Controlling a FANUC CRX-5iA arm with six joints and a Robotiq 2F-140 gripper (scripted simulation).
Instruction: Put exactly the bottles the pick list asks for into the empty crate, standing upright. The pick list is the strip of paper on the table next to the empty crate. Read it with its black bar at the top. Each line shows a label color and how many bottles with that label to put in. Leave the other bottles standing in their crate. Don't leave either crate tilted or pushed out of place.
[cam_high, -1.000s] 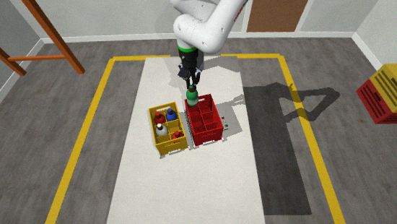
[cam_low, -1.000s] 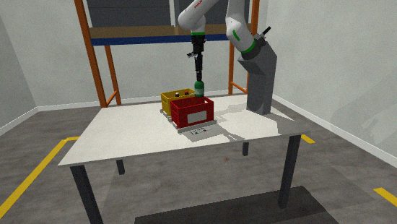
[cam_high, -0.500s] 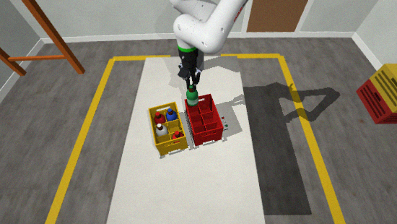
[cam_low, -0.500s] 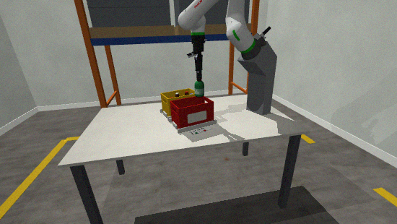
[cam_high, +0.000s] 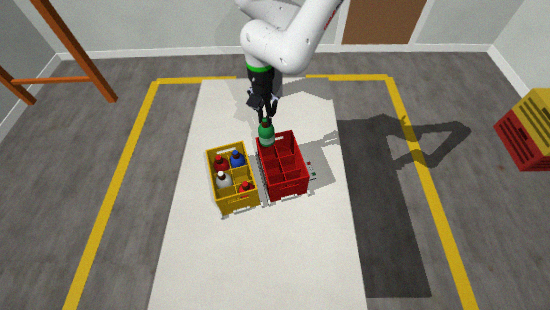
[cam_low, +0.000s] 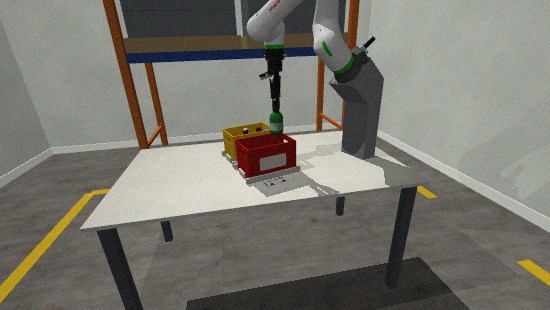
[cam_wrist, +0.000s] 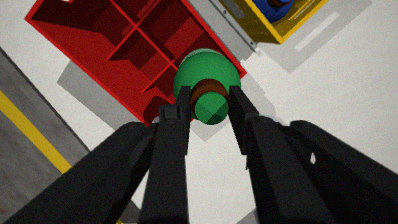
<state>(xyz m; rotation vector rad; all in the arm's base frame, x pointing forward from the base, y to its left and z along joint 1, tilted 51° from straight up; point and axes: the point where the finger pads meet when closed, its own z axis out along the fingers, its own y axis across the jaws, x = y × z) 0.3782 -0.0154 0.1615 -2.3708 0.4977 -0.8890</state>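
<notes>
My gripper is now 80 mm above the green-label bottle. From my hand the other things lie so: red crate: 60 mm ahead, 90 mm to the left, 270 mm below; then blue-labelled bottle: 90 mm ahead, 130 mm to the right, 260 mm below; then yellow crate: 180 mm ahead, 120 mm to the right, 270 mm below.
</notes>
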